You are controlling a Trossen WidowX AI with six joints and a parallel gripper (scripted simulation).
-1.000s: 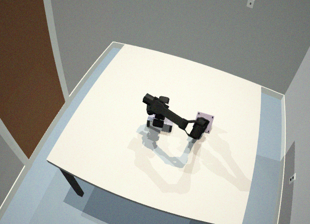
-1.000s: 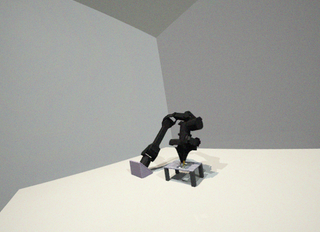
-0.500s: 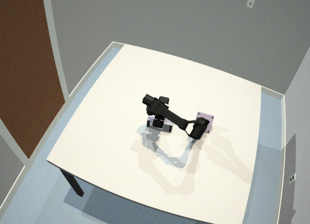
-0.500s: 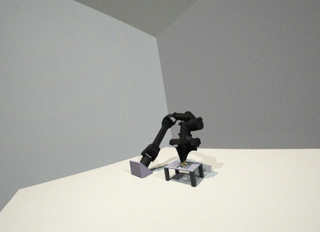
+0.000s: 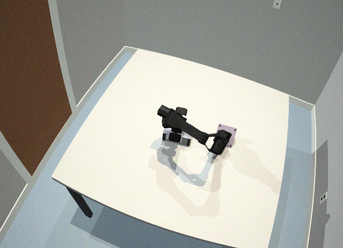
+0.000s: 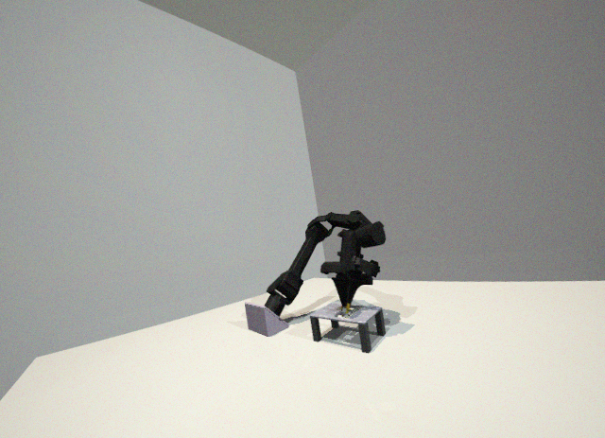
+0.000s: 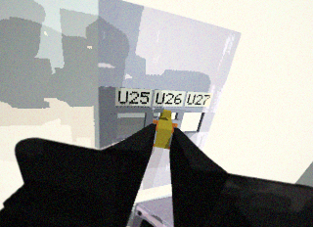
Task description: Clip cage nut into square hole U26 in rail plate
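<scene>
The yellow cage nut is 1 cm below my gripper tip.
</scene>
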